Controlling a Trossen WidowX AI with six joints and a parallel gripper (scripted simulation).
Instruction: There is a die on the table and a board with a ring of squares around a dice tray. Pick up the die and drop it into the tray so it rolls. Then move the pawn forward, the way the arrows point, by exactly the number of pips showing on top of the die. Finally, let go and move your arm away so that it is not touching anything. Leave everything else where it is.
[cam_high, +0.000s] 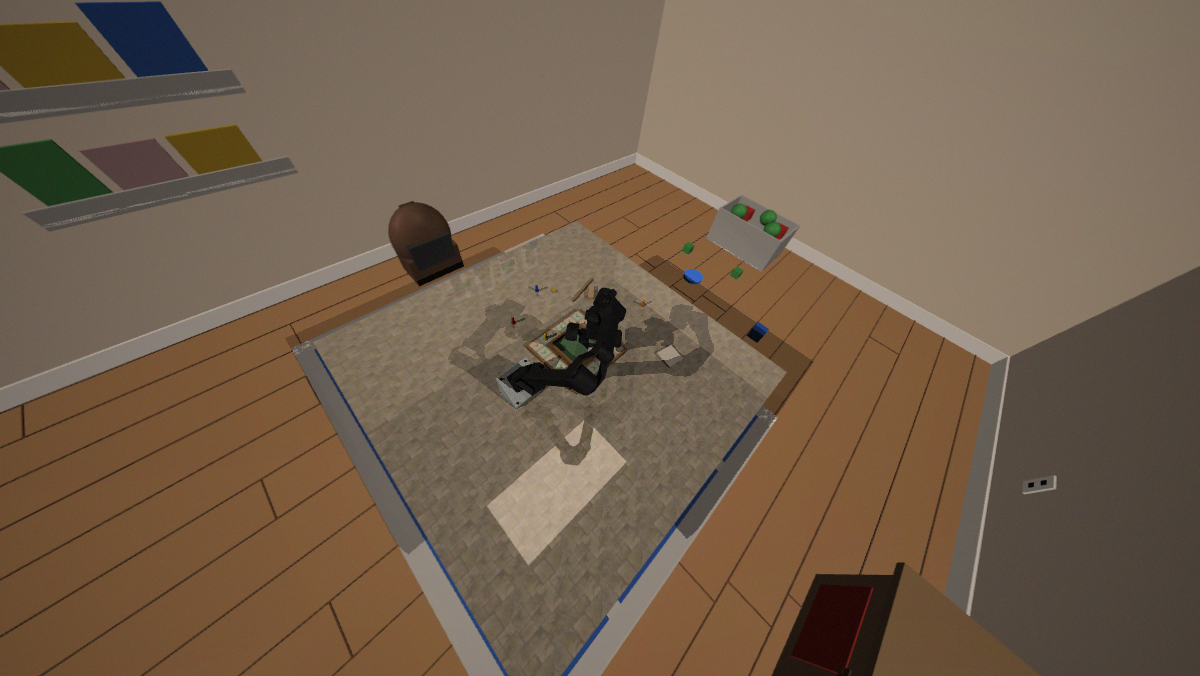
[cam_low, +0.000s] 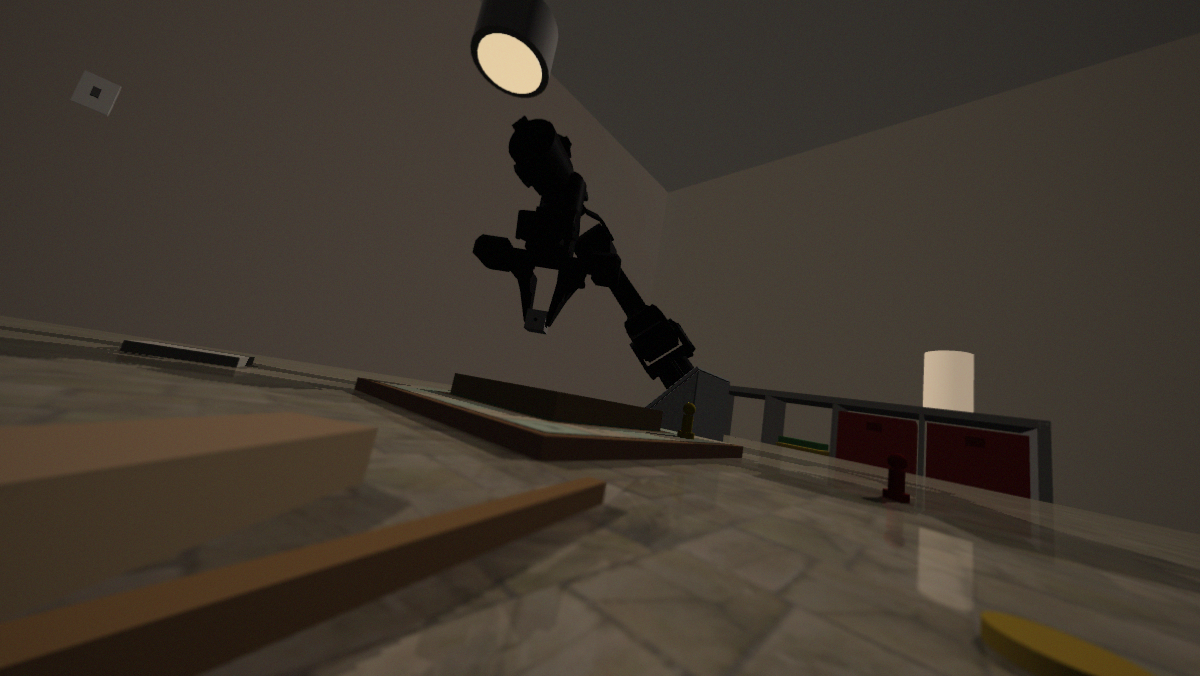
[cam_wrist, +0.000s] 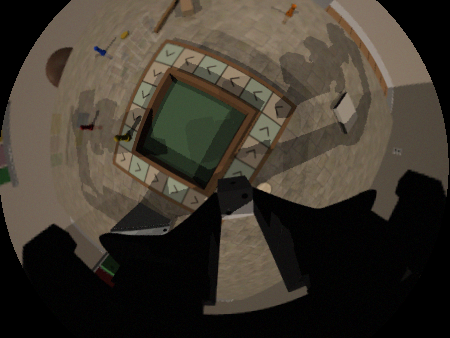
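Now: the yellow pawn 20 cm to the left of my gripper tip, 8 cm below it and 4 cm behind it. The rest, counted from my gripper tip: white die: right at my gripper tip; green dice tray: 11 cm below, 9 cm to the left, 2 cm ahead; small white block: 27 cm ahead, 20 cm to the right, 11 cm below.
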